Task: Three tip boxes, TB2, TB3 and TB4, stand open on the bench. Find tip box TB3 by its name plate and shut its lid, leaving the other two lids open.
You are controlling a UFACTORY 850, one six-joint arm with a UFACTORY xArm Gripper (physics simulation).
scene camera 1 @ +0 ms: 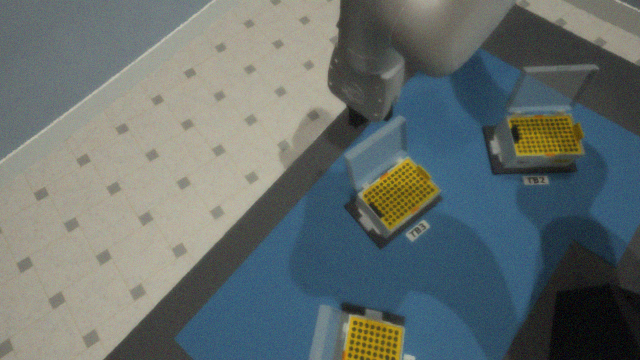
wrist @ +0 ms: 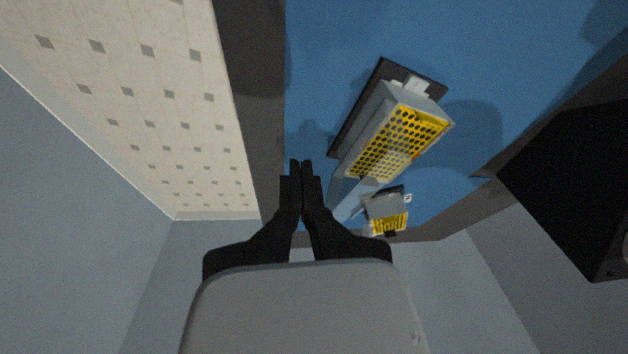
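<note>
Tip box TB3 [scene camera 1: 400, 194] [wrist: 395, 135], with yellow tip rack, stands in the middle of scene camera 1 behind its name plate [scene camera 1: 417, 230]. Its translucent lid [scene camera 1: 377, 152] [wrist: 350, 202] stands open on the side near the gripper. My gripper [scene camera 1: 361, 120] [wrist: 299, 170] is shut and empty, above the bench edge beyond the lid; the wrist view shows its tips beside the lid, apart from it in the picture. TB2 [scene camera 1: 545, 135] stands open at the right. The third box [scene camera 1: 374, 340] [wrist: 389, 223] is open at the bottom, cut off; its name cannot be read.
The boxes stand on a blue mat [scene camera 1: 240, 310] [wrist: 320, 60] on a dark bench [scene camera 1: 210, 270] [wrist: 255, 120]. A black block [scene camera 1: 590, 320] [wrist: 575, 185] is at the lower right of scene camera 1. The tiled floor [scene camera 1: 165, 200] [wrist: 115, 75] lies beyond the bench edge.
</note>
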